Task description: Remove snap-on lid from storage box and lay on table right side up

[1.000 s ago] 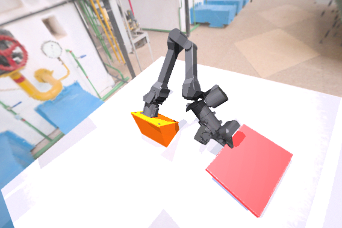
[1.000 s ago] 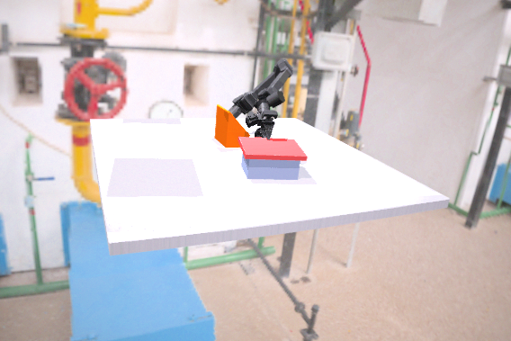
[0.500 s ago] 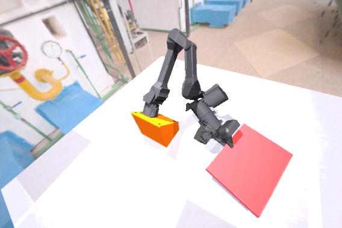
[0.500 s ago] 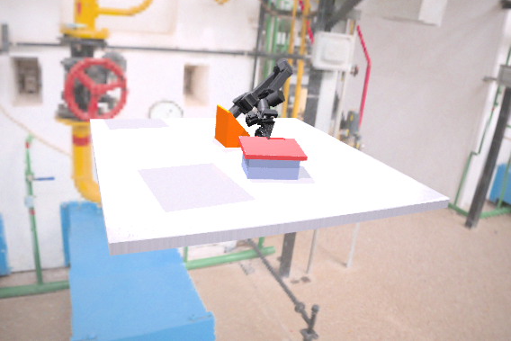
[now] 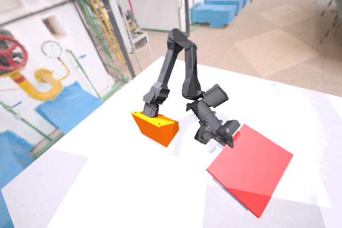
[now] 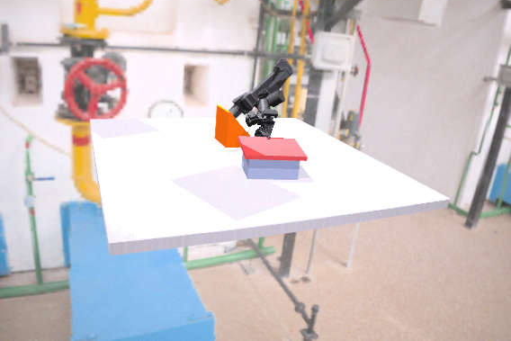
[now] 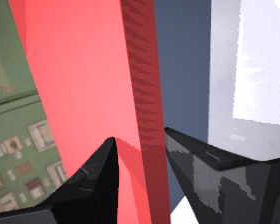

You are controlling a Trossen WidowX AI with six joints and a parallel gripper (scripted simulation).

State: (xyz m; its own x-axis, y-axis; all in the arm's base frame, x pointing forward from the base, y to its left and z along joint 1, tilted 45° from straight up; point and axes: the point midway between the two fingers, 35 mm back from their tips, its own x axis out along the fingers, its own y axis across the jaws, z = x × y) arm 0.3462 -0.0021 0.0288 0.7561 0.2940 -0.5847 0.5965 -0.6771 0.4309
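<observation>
My gripper tip is now 8 cm short of the red lid and 2 cm to the left of it. The rest, counted from my gripper tip: storage box (7 cm ahead, 6 cm below, 2 cm to the right).
</observation>
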